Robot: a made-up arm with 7 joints.
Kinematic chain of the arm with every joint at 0, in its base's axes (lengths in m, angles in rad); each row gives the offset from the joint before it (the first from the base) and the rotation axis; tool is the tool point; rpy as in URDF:
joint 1: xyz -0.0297 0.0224 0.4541 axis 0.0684 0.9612 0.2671
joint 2: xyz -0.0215 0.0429 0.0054 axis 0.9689 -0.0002 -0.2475
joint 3: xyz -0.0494 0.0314 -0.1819 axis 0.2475 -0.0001 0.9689
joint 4: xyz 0.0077 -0.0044 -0.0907 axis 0.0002 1 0
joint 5: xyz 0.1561 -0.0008 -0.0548 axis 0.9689 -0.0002 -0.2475
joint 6: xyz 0.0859 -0.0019 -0.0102 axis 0.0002 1 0
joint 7: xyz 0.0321 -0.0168 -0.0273 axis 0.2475 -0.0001 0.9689
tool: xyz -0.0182 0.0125 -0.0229 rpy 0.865 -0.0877 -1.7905
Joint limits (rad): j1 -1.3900..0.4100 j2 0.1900..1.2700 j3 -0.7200..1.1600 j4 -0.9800..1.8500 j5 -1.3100..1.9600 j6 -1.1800..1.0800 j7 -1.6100..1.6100
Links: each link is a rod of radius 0.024 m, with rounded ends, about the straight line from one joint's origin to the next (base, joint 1, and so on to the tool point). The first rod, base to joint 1, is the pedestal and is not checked.
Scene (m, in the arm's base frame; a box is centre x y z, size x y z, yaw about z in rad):
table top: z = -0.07
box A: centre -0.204 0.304 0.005 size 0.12 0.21 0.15 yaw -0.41
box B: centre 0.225 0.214 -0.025 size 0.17 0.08 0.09 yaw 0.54
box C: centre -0.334 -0.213 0 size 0.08 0.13 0.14 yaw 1.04
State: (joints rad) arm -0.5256 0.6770 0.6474 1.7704 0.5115 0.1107 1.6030
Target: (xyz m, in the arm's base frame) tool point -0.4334 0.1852 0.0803
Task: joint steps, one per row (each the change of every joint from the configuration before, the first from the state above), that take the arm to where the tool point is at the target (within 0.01 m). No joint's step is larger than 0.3 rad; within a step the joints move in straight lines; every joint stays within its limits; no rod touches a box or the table.
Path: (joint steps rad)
1: 0.1871 0.0652 0.1025 -0.0208 -0.1445 -0.2581 -0.0193
2: 0.1871 0.0652 0.1025 -0.0208 -0.1445 -0.2582 -0.0193
3: 0.1872 0.0651 0.1026 -0.0207 -0.1446 -0.2581 -0.0193
4: 0.1871 0.0652 0.1025 -0.0208 -0.1445 -0.2582 -0.0192
5: 0.1871 0.0652 0.1025 -0.0208 -0.1445 -0.2581 -0.0193
6: 0.0000 -0.2421 -0.2620 0.0234 0.2795 0.2473 0.0345
7: 0.0000 -0.2421 -0.2620 0.0233 0.2796 0.2472 0.0344
8: 0.0000 -0.2421 -0.2619 0.0234 0.2796 0.2473 0.0345

